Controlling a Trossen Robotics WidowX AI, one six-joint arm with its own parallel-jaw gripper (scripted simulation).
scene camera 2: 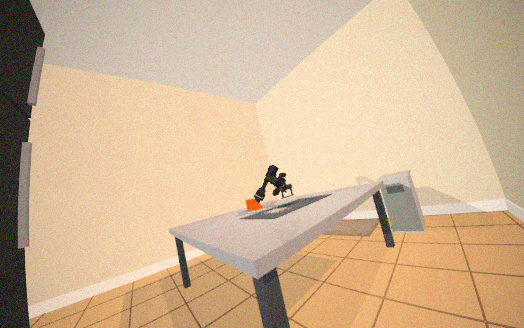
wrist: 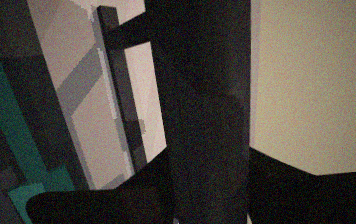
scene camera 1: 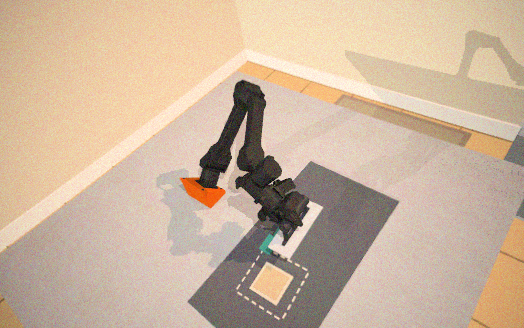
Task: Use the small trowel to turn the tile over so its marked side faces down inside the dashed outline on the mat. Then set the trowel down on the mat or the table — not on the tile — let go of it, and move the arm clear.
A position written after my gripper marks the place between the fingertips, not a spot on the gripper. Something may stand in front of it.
I see my gripper (scene camera 1: 299,226), a tile (scene camera 1: 271,283) and a dark mat (scene camera 1: 353,214).
My gripper is seen too in the wrist view (wrist: 201,145).
